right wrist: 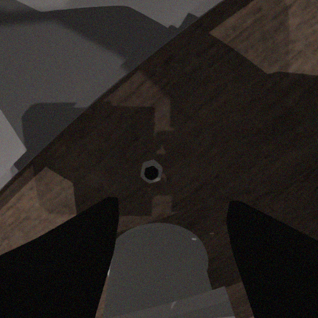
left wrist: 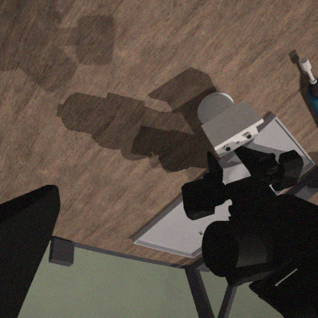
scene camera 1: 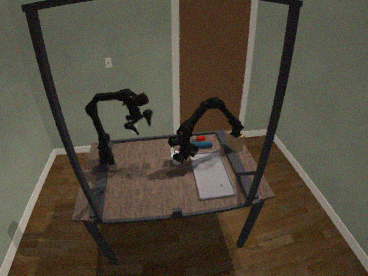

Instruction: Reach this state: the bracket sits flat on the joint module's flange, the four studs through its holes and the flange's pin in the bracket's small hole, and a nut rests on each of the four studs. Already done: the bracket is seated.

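Pixels of known places: left gripper, fingertip midpoint: (scene camera 1: 144, 130); right gripper, fingertip midpoint: (scene camera 1: 183, 161); left arm's base at its link origin: (scene camera 1: 105, 153); right arm's base at its link origin: (scene camera 1: 235, 134).
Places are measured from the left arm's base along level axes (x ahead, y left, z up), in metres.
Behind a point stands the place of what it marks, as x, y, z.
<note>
The grey-white bracket (left wrist: 232, 122) sits on the joint module (left wrist: 215, 106) (right wrist: 157, 265). In the left wrist view, two nuts (left wrist: 228, 148) (left wrist: 247, 135) show on the bracket's pale face; its other studs are hidden. A loose hex nut (right wrist: 151, 171) lies on the table beyond the module, ahead of the right fingertips. Another small nut (scene camera 1: 221, 185) @[0.613, -0.536, -0.068] (left wrist: 200, 233) lies in the tray. My right gripper (scene camera 1: 178, 159) @[0.487, -0.261, -0.041] (right wrist: 173, 209) is partly open and empty, low by the module, its fingers either side of it in the right wrist view. My left gripper (scene camera 1: 143, 129) @[0.274, -0.152, 0.199] is wide open, high above the table's left part.
The shallow tray (scene camera 1: 200, 186) @[0.494, -0.483, -0.069] (left wrist: 165, 248) lies beside the module. A blue-handled screwdriver (scene camera 1: 202, 145) @[0.690, -0.151, -0.046] (left wrist: 314, 100) and a red-handled tool (scene camera 1: 201, 138) @[0.728, -0.068, -0.047] lie near the table's back edge. The right arm reaches over the tray. Tall frame posts (scene camera 1: 281, 95) @[0.683, -0.743, 0.603] stand at the table's sides.
</note>
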